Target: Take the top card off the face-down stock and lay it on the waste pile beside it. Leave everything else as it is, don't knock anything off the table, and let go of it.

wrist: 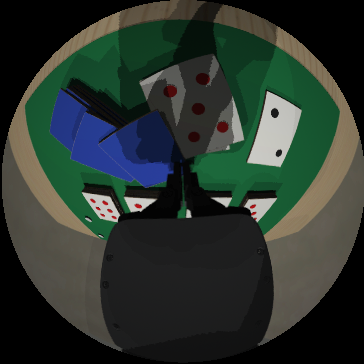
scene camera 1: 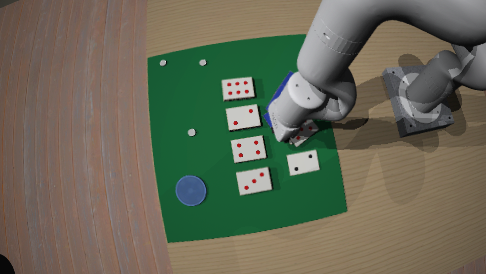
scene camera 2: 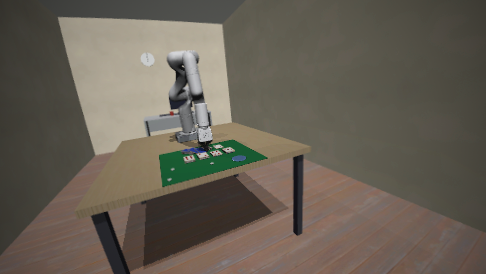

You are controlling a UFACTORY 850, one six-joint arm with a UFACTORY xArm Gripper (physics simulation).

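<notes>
The face-down stock (wrist: 95,142) is fanned out in the wrist view, its blue cards overlapping and shifted sideways. The blue card nearest the fingers (wrist: 142,145) lies at the right end of the fan, its corner by the waste pile. The waste pile (wrist: 200,105) (scene camera 1: 306,133) shows a white card with five red dots, turned askew; another white card edge shows under it. My gripper (wrist: 181,171) is shut with nothing between its fingers. Its tips are beside the right edge of that blue card and just below the five-dot card. In scene camera 1 the arm hides the tips and part of the stock.
A white card with two black dots (scene camera 1: 303,162) (wrist: 275,129) lies beside the waste pile. Face-up piles with six (scene camera 1: 238,88), two (scene camera 1: 243,117), four (scene camera 1: 248,149) and three red dots (scene camera 1: 254,181) form a row. A blue disc (scene camera 1: 191,190) and small white discs lie on the green mat (scene camera 1: 215,215).
</notes>
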